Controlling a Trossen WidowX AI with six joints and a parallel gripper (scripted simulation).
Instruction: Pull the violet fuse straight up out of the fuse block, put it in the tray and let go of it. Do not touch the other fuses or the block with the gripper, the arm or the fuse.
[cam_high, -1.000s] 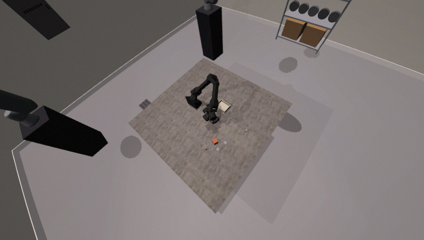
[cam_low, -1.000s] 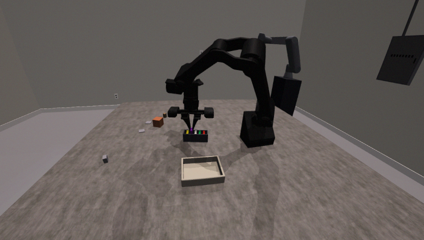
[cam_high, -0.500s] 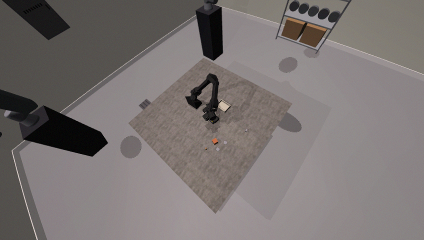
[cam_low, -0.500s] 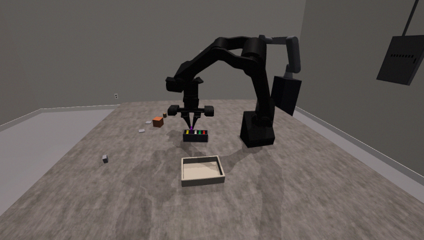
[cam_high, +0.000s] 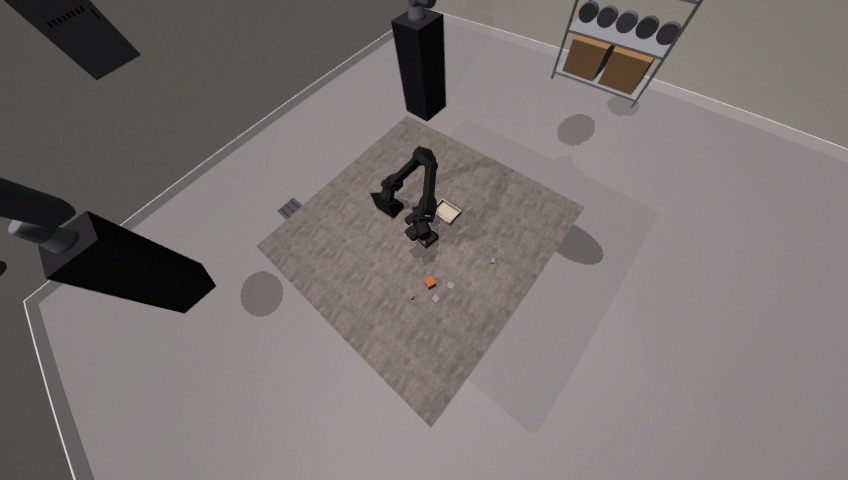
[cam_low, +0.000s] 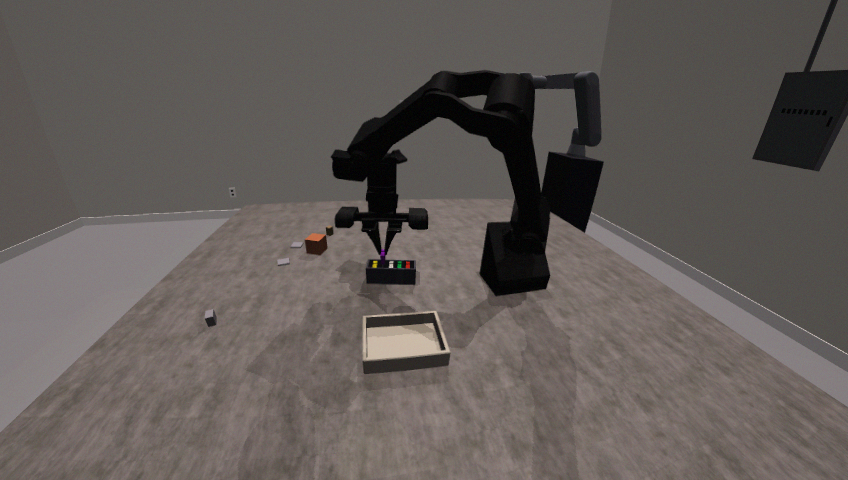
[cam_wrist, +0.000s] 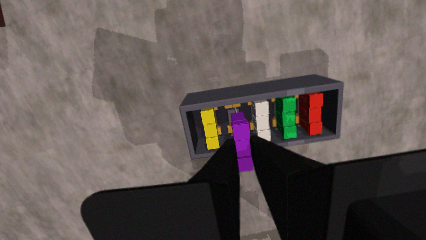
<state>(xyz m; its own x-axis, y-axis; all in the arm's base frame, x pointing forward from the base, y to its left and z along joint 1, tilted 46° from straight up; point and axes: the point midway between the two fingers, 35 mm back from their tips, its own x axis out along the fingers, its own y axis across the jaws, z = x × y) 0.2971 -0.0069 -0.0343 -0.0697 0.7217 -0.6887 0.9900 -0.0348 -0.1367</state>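
The white fuse lies 2 cm behind my gripper tip and 4 cm below it. From my gripper tip the other things lie so: violet fuse: 1 cm below; green fuse: 4 cm behind, 4 cm below; yellow fuse: 2 cm ahead, 4 cm below.
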